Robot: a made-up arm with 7 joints. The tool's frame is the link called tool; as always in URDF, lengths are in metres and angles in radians.
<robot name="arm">
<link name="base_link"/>
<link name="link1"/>
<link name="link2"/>
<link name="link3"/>
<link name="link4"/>
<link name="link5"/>
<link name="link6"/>
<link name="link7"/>
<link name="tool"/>
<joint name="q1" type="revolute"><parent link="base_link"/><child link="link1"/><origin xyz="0.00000 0.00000 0.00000" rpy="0.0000 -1.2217 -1.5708"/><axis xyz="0 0 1"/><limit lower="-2.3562" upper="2.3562"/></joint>
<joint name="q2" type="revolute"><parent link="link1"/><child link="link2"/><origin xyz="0.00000 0.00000 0.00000" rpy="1.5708 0.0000 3.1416"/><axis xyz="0 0 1"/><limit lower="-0.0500" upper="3.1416"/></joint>
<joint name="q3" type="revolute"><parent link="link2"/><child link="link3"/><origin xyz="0.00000 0.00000 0.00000" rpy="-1.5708 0.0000 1.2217"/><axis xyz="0 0 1"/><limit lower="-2.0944" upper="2.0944"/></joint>
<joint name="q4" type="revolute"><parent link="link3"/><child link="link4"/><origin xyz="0.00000 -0.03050 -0.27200" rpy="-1.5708 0.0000 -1.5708"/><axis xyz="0 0 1"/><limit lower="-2.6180" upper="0.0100"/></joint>
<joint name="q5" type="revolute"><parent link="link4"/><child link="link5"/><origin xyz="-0.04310 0.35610 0.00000" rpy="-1.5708 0.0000 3.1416"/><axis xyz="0 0 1"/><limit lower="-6.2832" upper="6.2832"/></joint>
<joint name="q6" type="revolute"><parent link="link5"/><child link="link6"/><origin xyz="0.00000 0.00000 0.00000" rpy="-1.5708 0.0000 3.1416"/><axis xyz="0 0 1"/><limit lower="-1.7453" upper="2.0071"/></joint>
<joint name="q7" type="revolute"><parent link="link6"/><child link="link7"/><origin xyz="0.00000 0.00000 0.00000" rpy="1.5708 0.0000 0.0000"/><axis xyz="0 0 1"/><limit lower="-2.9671" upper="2.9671"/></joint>
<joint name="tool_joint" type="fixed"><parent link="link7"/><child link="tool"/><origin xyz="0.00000 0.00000 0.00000"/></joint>
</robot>
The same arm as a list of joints. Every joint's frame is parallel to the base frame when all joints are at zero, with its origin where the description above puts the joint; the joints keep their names.
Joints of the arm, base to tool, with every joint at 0 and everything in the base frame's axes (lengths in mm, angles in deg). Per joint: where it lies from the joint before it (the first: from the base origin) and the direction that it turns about. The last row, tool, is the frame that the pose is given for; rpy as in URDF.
q1: offset 0 0 0 axis 0 0.9397 0.342
q2: offset 0 0 0 axis +x
q3: offset 0 0 0 axis +z
q4: offset 30.5 0 -272 axis +y
q5: offset -43.1 0 -356.1 axis +z
q6: offset 0 0 0 axis +y
q7: offset 0 0 0 axis +z
tool: offset 0 0 0 rpy 0 0 0
Joint limits (deg, base to tool): -135..135 -2.86..180 -120..120 -150..0.57 -360..360 -100..115 -170..170

